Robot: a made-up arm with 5 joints.
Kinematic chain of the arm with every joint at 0, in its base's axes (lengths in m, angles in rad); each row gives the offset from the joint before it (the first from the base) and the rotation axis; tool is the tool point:
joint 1: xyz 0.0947 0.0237 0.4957 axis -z
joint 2: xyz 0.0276 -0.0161 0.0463 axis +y
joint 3: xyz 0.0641 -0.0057 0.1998 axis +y
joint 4: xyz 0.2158 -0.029 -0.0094 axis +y
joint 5: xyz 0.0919 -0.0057 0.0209 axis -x
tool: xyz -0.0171 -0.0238 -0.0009
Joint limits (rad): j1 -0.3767..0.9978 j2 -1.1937..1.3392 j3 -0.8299..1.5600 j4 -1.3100..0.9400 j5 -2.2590..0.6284
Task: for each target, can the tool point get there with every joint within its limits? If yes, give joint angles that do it. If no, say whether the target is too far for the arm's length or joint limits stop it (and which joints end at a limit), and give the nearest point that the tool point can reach.
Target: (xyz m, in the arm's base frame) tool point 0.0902 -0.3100 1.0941
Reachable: no: too far | nearest point 0.1542 -0.2137 0.9922 | short by 0.154 m
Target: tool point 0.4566 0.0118 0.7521
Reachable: yes | joints -0.1740 -0.0196 0.1727 -0.8366 -0.6821
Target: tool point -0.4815 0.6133 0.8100
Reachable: no: too far | nearest point -0.1333 0.2363 0.8645 | short by 0.516 m
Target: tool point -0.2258 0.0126 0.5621
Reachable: no: joint limits stop it (at a limit: joint 2, joint 3, joint 4) | nearest point 0.0012 0.0205 0.5114 | short by 0.233 m
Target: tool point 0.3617 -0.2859 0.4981
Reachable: yes | joints 0.6745 0.5037 0.1270 0.2351 -0.6418
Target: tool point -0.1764 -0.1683 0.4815
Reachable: no: joint limits stop it (at a limit: joint 2, joint 3) | nearest point 0.0160 -0.0320 0.4823 | short by 0.236 m
